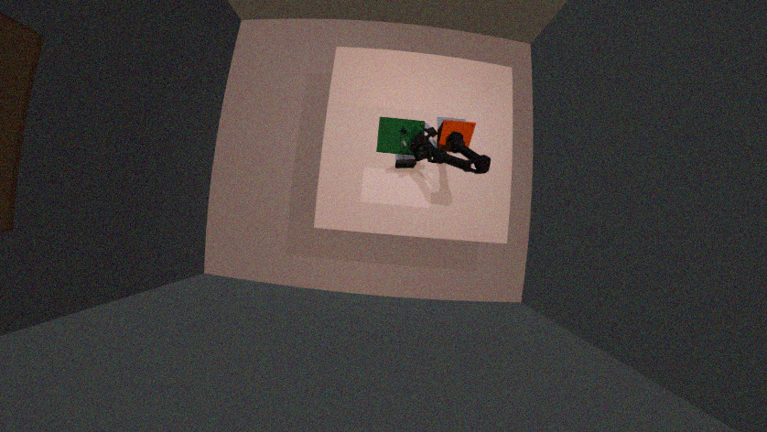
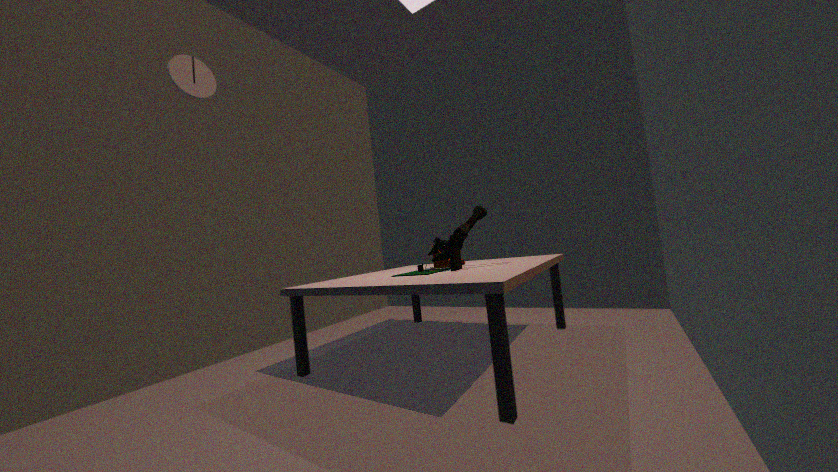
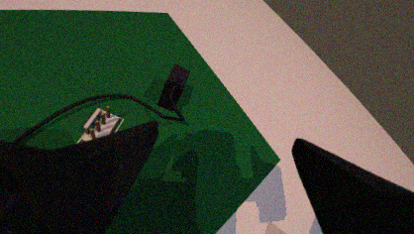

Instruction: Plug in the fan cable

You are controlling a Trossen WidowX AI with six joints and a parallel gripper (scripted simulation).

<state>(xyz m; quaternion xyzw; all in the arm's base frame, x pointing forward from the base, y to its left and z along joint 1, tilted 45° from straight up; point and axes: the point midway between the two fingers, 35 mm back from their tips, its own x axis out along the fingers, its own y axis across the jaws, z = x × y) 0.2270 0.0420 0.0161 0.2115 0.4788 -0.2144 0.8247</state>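
Now: the dark fan plug 8 cm ahead of my gripper tip, 6 cm below it and 2 cm to the right of it. Also, from my gripper tip: fan: 20 cm to the left, 4 cm ahead, 2 cm below; green board: 9 cm below, 9 cm ahead, 1 cm to the left; four-pin header: 8 cm below, 6 cm to the left, 6 cm ahead.
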